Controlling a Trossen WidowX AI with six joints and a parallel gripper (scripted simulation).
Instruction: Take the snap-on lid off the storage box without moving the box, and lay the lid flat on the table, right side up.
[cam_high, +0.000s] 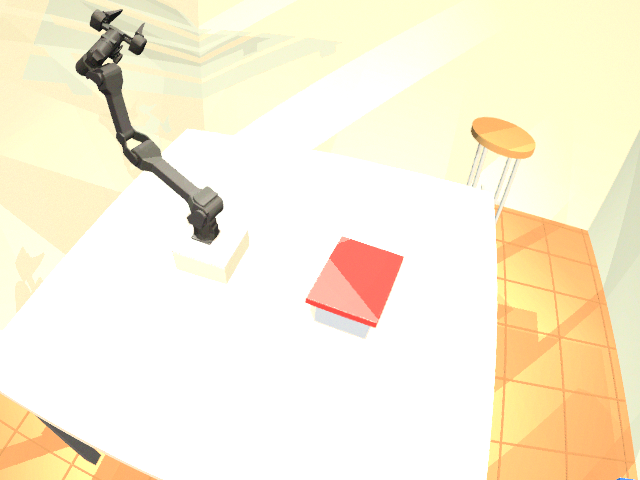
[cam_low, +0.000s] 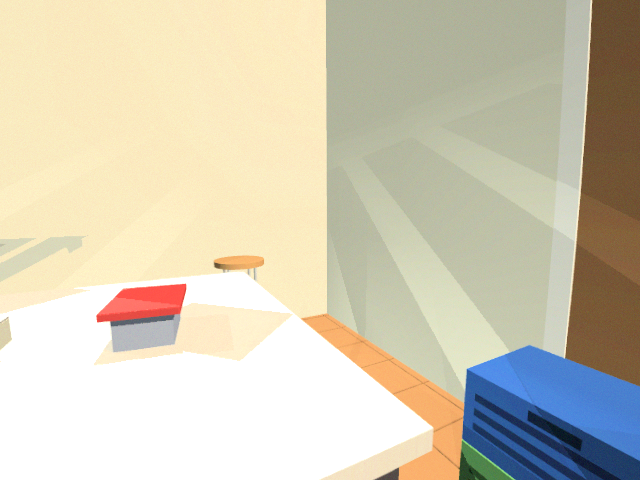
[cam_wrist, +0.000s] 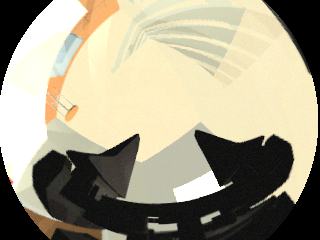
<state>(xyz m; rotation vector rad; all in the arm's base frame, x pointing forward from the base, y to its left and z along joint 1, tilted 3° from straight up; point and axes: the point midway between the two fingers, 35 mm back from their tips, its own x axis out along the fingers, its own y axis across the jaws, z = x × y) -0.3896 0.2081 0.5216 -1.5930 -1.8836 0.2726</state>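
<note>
The red lid is 810 mm ahead of my gripper tip, 270 mm to the right of it and 520 mm below it. Also, from my gripper tip: storage box: 810 mm ahead, 270 mm to the right, 570 mm below.
</note>
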